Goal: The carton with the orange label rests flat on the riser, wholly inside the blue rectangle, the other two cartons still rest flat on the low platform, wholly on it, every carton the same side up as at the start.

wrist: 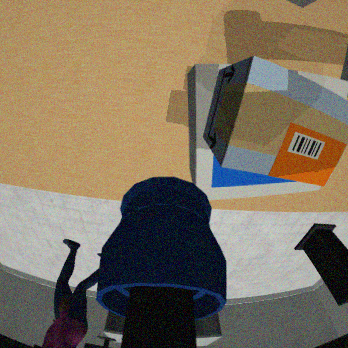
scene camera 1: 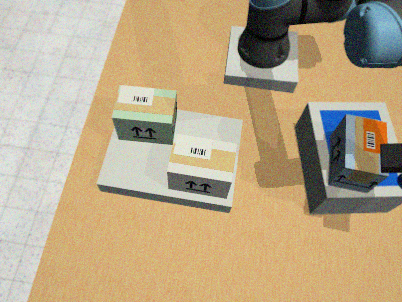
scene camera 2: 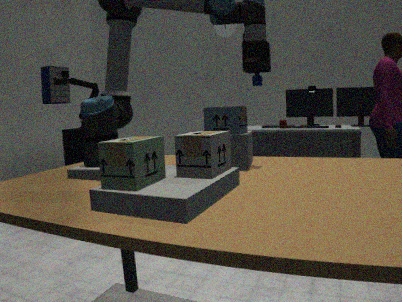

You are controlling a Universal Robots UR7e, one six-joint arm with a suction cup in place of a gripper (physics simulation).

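Places are measured from the arm's base along level axes (x ahead, y left, z up), in millimetres.
Where they show: end effector, tool point: (wrist: pixel 165 215) (scene camera 2: pixel 257 85); arm's base, origin of the base link: (scene camera 1: pixel 263 49).
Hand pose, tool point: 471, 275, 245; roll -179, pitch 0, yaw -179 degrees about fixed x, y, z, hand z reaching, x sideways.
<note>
Each offset is from my tool point to the top centre of the thing, as dx, dy, dz. Level surfaces: height alone.
The orange-label carton @[-108, -41, -71] (scene camera 1: pixel 357 150) (scene camera 2: pixel 225 120) (wrist: pixel 280 115) rests upright and turned askew on the riser @[-159, -18, -166] (scene camera 1: pixel 311 165) (scene camera 2: pixel 242 150) (wrist: pixel 202 185). One lower corner reaches over the edge of the blue rectangle @[-159, -18, -166] (scene camera 1: pixel 327 117) (wrist: pixel 235 176) onto grey. The green-edged carton @[-128, -523, -136] (scene camera 1: pixel 145 125) (scene camera 2: pixel 132 164) and the white-edged carton @[-27, -363, -136] (scene camera 1: pixel 200 172) (scene camera 2: pixel 202 155) rest flat, arrows up, on the low platform @[-78, -444, -238] (scene camera 1: pixel 127 170) (scene camera 2: pixel 140 204). My suction cup (scene camera 1: pixel 399 180) (scene camera 2: pixel 257 81) (wrist: pixel 166 192) is open, holds nothing, and hangs above carton height; the first view cuts it off.
The arm's base plate (scene camera 1: pixel 235 55) (scene camera 2: pixel 82 173) stands behind the low platform. The riser stands beside the platform, with a gap of table @[dz -286] (scene camera 1: pixel 270 215) between. A desk with monitors (scene camera 2: pixel 310 104) and a person (scene camera 2: pixel 387 100) are in the background.
</note>
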